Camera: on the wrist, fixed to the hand. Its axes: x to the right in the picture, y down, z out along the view.
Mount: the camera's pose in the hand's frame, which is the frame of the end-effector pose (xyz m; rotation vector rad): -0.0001 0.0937 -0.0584 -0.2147 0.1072 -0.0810
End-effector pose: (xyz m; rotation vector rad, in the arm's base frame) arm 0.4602 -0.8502 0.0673 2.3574 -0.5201 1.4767
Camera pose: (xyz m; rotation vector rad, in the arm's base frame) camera 0.3709 -0.9073 0.0982 2.0979 -0.5215 1.4255
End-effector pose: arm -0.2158 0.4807 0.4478 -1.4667 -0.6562 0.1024
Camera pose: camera -0.1584 0.4416 0.3620 -1.6370 -0.6533 -0.1122
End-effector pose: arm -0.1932 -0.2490 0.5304 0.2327 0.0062 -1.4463
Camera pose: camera -0.0932 -0.2296 0.4878 0.1346 0.2596 -1.4996
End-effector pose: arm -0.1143 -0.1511 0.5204 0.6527 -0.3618 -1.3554
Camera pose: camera -0.0066 -0.1308 0.5335 0.5628 -0.1024 -1.4071
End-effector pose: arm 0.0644 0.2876 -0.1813 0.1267 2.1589 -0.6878
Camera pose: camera 0.0535 0.3969 -0.1929 -0.0390 2.3363 -0.4998
